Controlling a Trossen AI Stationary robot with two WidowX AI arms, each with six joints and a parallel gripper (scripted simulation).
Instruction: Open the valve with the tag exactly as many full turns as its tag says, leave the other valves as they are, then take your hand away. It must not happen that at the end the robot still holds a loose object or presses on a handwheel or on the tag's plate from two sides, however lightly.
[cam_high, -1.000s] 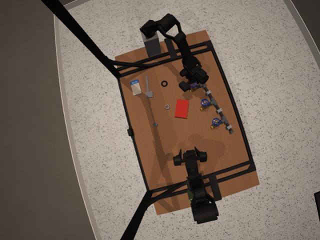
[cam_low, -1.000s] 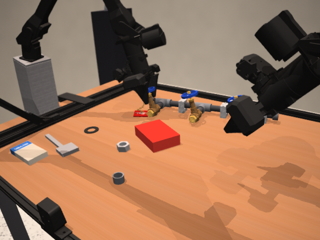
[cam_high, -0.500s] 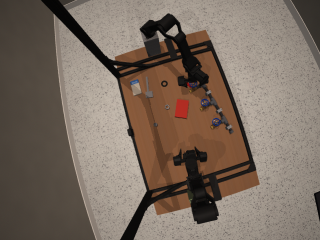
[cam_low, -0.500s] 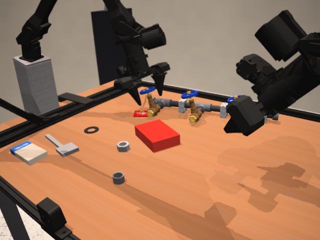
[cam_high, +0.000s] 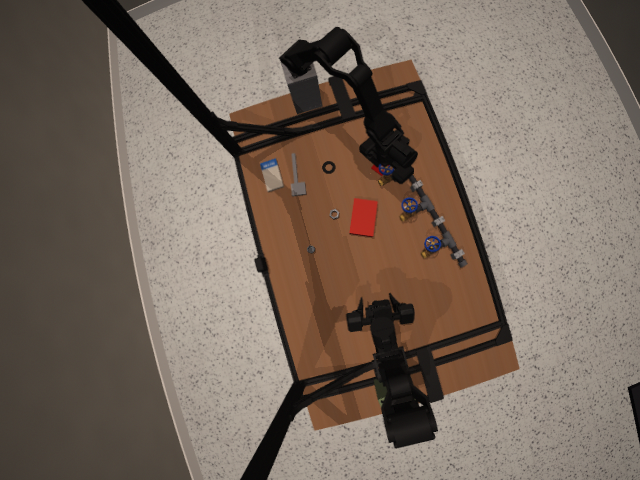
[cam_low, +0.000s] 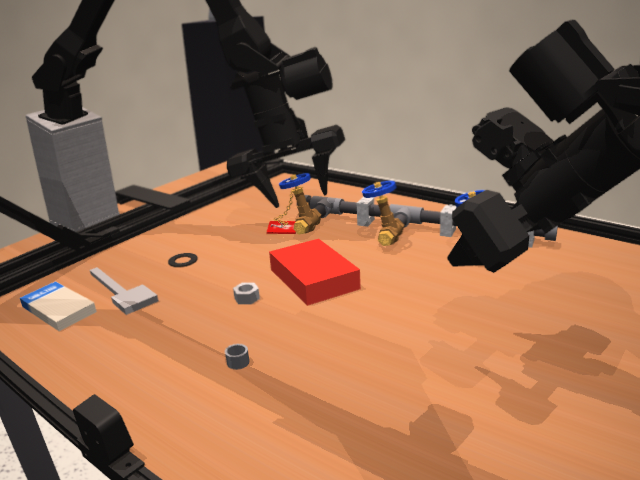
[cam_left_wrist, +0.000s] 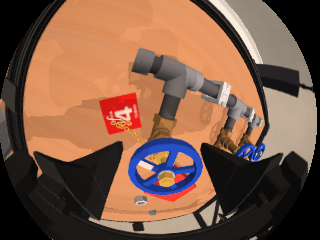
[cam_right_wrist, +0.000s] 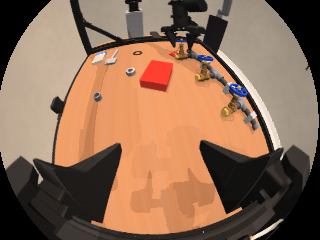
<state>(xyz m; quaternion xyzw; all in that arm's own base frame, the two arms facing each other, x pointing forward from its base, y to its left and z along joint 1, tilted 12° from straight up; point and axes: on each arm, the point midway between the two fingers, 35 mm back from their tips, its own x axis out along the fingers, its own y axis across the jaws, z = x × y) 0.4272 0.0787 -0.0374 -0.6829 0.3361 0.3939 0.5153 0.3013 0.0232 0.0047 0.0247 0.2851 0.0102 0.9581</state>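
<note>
My left gripper is now 9 cm above the red tag, 4 cm to the right of it and 1 cm past it. The rest, counted from my left hand: box (38 cm behind, 12 cm to the left, 8 cm below); then red block (12 cm to the right, 11 cm behind, 8 cm below); then grey t-shaped piece (30 cm behind, 9 cm below, 8 cm to the left).
</note>
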